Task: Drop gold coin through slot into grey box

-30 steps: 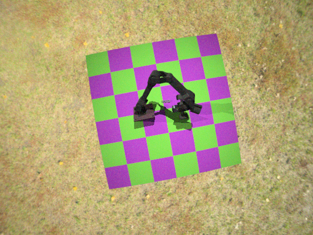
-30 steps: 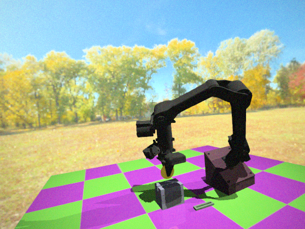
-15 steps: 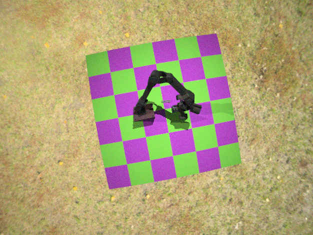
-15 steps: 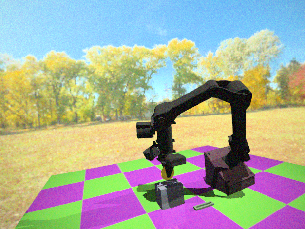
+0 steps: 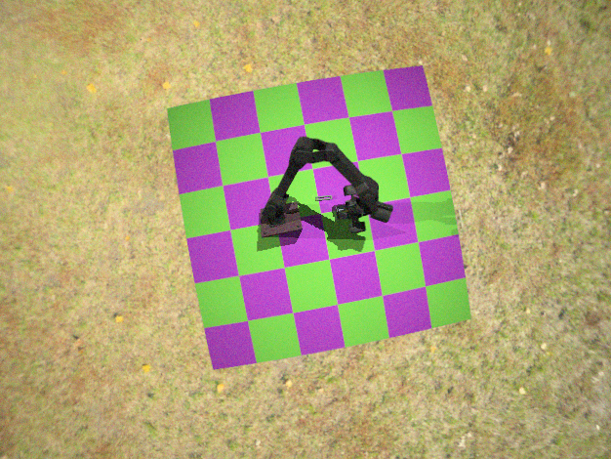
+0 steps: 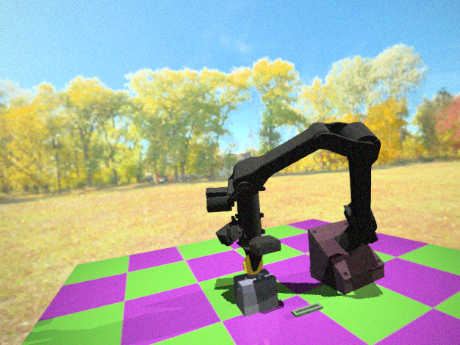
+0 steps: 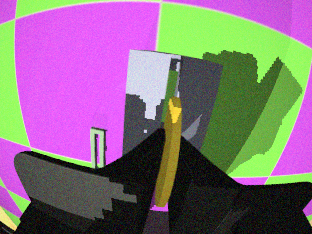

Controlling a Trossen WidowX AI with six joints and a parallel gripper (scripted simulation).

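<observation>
My gripper tip is 2 cm below the gold coin.
</observation>
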